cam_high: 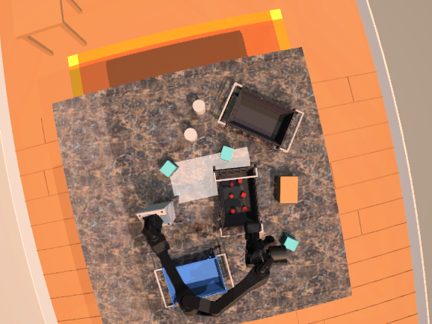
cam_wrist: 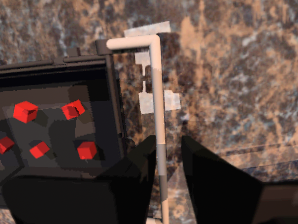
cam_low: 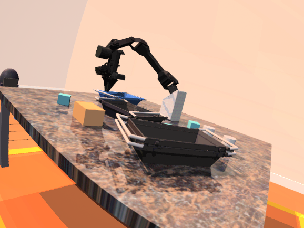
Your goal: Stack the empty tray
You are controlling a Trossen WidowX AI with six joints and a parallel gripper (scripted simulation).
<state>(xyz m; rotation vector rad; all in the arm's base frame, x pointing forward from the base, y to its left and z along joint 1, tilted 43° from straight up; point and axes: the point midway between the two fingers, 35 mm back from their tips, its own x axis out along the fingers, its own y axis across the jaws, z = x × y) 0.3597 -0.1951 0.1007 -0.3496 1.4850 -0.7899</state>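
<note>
The blue tray is 30 cm behind my gripper tip, 14 cm to the right of it and 5 cm below it. Round my gripper tip: orange block (24 cm ahead, 14 cm to the left, 6 cm below).
</note>
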